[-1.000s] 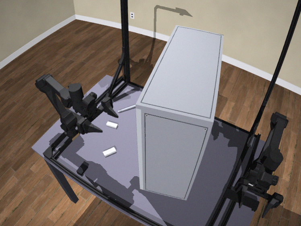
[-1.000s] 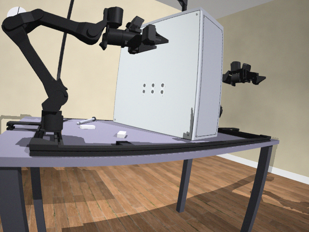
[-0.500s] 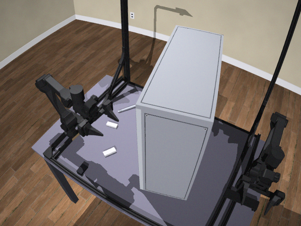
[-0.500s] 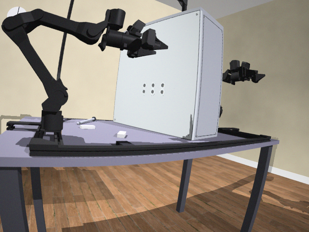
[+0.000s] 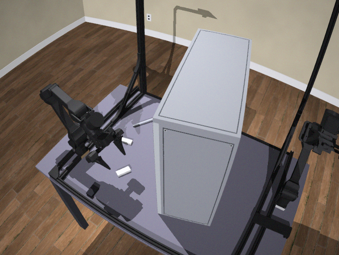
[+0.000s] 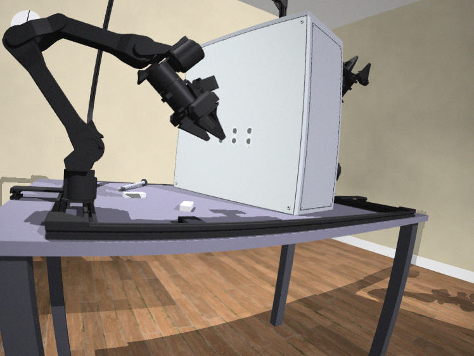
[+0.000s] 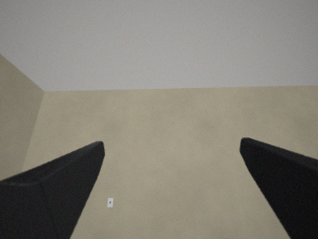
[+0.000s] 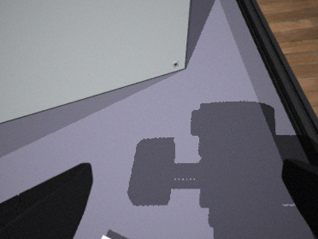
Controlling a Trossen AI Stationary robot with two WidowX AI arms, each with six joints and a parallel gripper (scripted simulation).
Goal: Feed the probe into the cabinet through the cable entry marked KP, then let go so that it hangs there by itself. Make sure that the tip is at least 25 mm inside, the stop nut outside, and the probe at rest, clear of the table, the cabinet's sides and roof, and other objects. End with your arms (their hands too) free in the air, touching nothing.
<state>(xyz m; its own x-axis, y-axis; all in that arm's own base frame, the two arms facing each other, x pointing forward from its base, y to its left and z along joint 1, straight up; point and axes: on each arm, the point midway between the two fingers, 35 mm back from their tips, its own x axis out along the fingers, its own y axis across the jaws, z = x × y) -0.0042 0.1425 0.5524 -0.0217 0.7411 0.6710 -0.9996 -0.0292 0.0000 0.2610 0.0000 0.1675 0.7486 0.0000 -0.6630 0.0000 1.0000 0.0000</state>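
The probe is 40 cm behind my right hand, 18 cm below it and 2 cm to the left of it. Round my right hand: black block 18 cm below, 10 cm ahead, 9 cm to the right.
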